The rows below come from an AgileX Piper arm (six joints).
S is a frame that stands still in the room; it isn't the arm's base.
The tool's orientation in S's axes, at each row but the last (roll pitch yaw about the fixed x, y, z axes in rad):
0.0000, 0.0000, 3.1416
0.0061, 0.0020, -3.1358
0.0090, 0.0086, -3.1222
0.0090, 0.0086, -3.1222
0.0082, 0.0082, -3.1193
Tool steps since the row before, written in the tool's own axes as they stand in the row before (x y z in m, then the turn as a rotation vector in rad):
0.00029, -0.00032, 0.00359, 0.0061, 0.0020, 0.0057
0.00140, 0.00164, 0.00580, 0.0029, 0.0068, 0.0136
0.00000, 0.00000, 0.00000, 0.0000, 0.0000, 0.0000
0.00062, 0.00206, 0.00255, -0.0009, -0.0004, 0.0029
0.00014, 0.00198, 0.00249, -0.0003, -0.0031, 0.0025
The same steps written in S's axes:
-0.00029, 0.00032, 0.00359, -0.0061, -0.0020, 0.0057
-0.00140, -0.00161, 0.00581, -0.0029, -0.0067, 0.0136
0.00000, 0.00000, 0.00000, 0.0000, 0.0000, 0.0000
-0.00060, -0.00205, 0.00256, 0.0009, 0.0004, 0.0029
-0.00012, -0.00196, 0.00250, 0.0002, 0.0031, 0.0025

